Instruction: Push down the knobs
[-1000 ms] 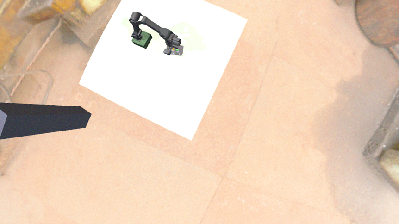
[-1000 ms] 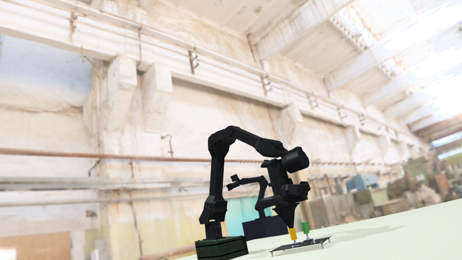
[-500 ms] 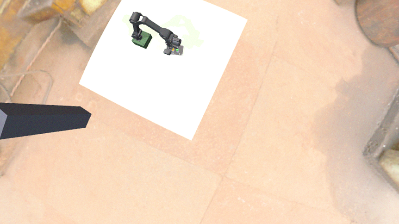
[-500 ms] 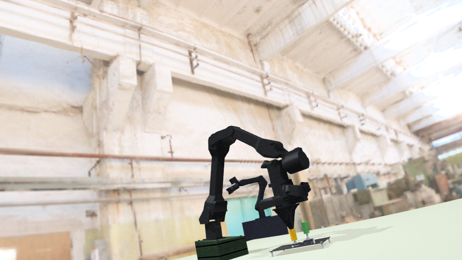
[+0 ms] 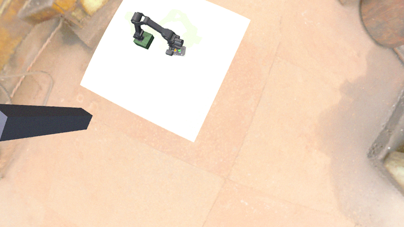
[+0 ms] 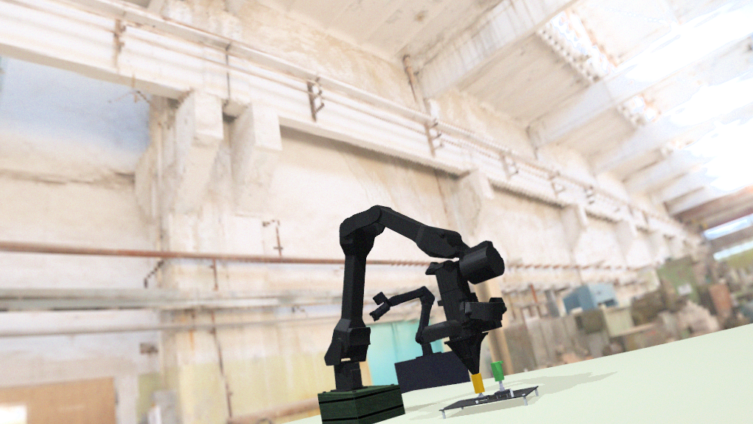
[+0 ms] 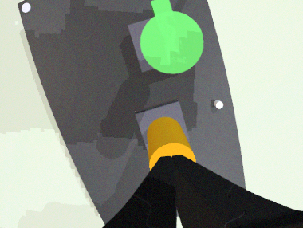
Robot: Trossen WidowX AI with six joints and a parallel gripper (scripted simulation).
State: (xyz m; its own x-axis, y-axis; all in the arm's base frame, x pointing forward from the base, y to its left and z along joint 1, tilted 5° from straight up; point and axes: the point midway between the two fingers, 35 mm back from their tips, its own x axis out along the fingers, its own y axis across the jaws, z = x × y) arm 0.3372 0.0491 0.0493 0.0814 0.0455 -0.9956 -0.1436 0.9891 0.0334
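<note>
The green knob is 50 mm ahead of my gripper tip and 10 mm to the left of it. Round my gripper tip: orange knob: 20 mm below.
</note>
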